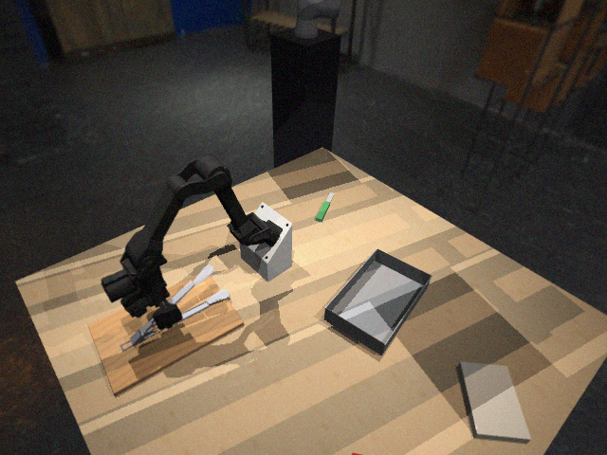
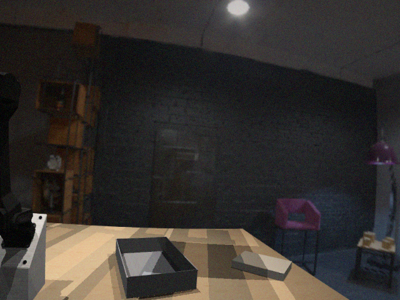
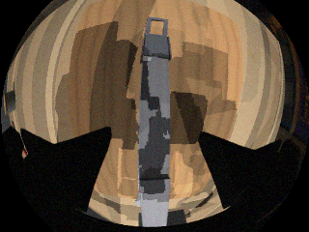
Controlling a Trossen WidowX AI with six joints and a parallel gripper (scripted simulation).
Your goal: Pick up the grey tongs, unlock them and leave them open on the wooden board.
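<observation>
My gripper tip is 40 mm above the wooden board. Round my gripper tip: white flat block 750 mm ahead, 450 mm to the left, 30 mm below; grey roasting tin 370 mm ahead, 500 mm to the left, 20 mm below.
</observation>
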